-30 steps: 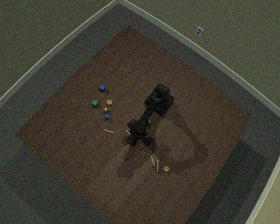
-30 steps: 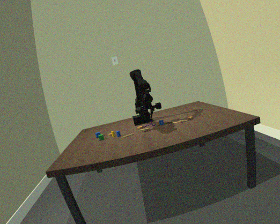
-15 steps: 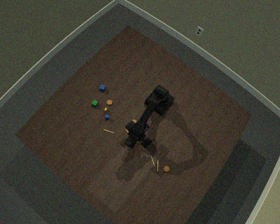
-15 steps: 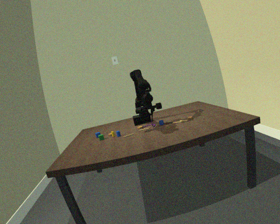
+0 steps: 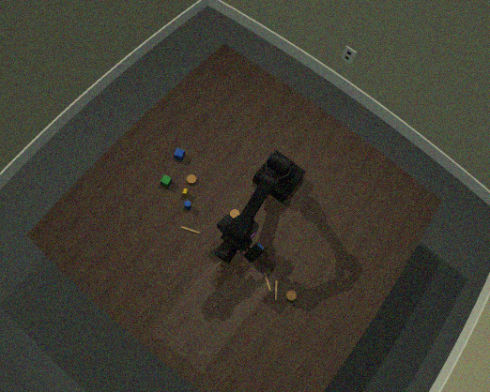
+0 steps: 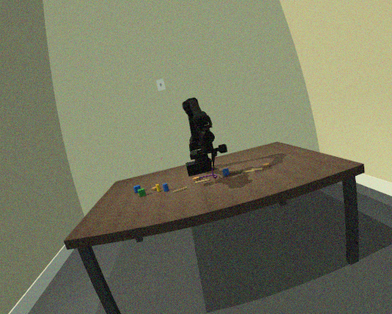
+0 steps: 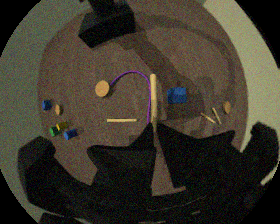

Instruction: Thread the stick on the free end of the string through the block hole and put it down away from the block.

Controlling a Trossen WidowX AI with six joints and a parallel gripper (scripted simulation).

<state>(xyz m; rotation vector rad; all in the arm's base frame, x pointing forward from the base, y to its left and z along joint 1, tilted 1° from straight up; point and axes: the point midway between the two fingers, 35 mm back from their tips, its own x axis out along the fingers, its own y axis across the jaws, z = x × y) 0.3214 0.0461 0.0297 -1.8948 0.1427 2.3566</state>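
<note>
The round wooden button lies 9 cm behind my gripper tip, 9 cm to the right of it and 6 cm below it. From my gripper tip the other things lie so: green cube 1 cm behind, 39 cm to the right, 5 cm below; yellow block 3 cm behind, 30 cm to the right, 4 cm below; thin stick 1 cm behind.
</note>
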